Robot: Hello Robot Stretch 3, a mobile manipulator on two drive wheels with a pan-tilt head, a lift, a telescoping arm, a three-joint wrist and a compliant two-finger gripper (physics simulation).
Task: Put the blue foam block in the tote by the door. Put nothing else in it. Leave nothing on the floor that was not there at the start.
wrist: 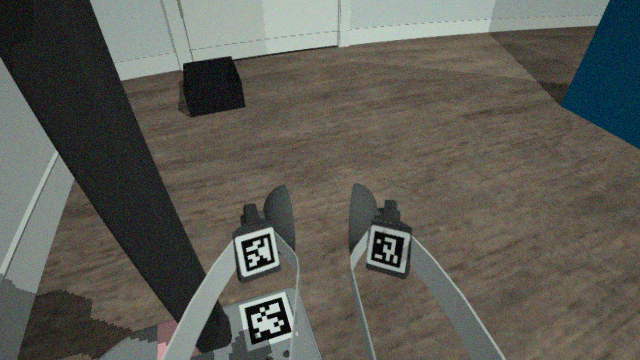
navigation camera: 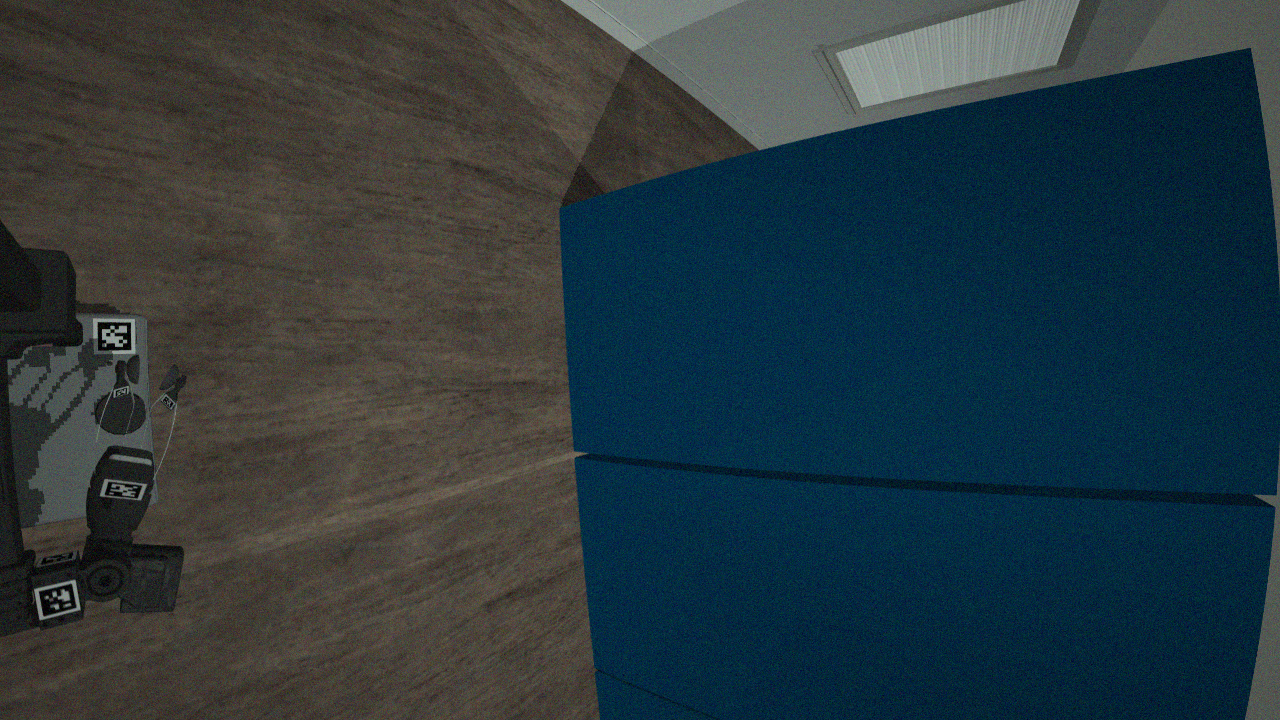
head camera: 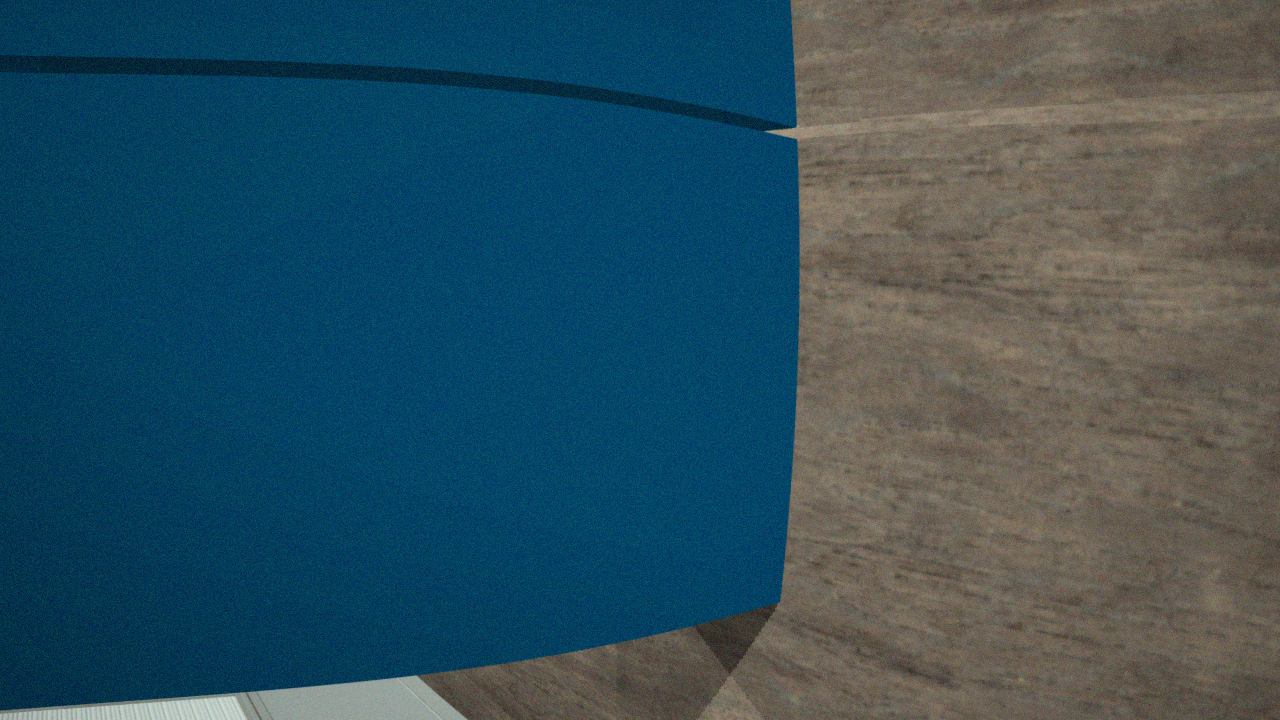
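Where they show: gripper, fingertip midpoint: (navigation camera: 155,361); robot's base, origin of the base link: (navigation camera: 119,408).
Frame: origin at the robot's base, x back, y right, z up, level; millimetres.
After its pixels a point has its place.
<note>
A black box-shaped tote (wrist: 214,87) stands on the floor near the white door (wrist: 300,25), at the upper left of the wrist view. Its inside cannot be made out. My gripper (wrist: 319,208) @(x -50, y -79, z 387 mm) (navigation camera: 147,386) is open, with no object between its fingertips. In the navigation view it hangs beside my base (navigation camera: 67,474) @(x 77, y 93, z 160 mm); in the wrist view the tote is well beyond it. The blue foam block does not show in the head, navigation or wrist view.
Tall blue panels (head camera: 402,358) @(x -1286, y -127, z 786 mm) (navigation camera: 895,313) @(x -1286, y -137, z 1119 mm) (wrist: 607,80) with narrow gaps between them stand close by on the wooden floor (head camera: 1029,358) @(x -739, y -89, z 0 mm) (navigation camera: 358,313) @(x -514, y -201, z 0 mm) (wrist: 425,150). A ribbed white panel (navigation camera: 966,53) @(x -2823, y -1637, z 1507 mm) is on the wall behind them. My dark mast (wrist: 115,150) crosses the wrist view's left side.
</note>
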